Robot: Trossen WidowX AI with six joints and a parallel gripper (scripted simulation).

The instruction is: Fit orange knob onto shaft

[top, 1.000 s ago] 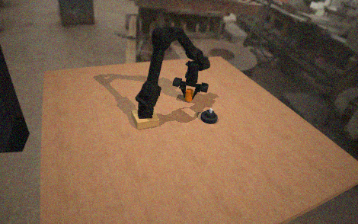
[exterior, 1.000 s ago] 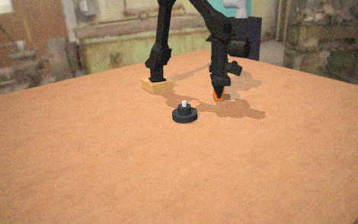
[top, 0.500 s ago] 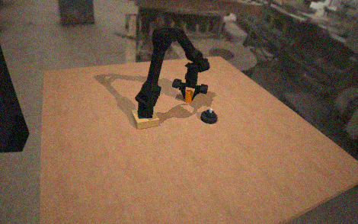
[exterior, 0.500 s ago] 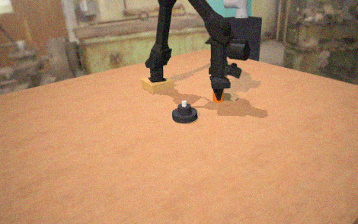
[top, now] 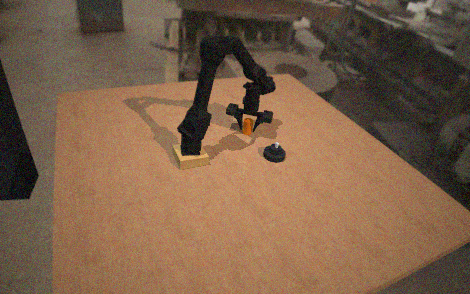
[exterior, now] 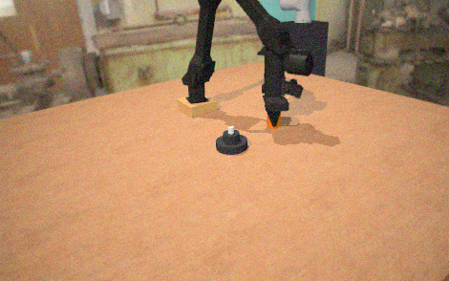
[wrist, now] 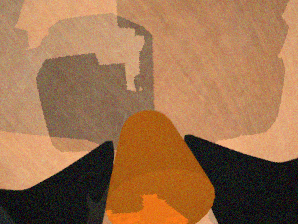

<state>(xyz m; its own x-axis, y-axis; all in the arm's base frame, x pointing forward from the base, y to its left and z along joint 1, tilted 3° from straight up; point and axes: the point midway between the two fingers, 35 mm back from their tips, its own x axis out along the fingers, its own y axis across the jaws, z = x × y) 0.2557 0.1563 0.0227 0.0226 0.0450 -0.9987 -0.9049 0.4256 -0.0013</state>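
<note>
Right now my gripper tip is 30 mm below the orange knob. Round my gripper tip: round pedestal: 170 mm to the right, 70 mm ahead, 20 mm above.
</note>
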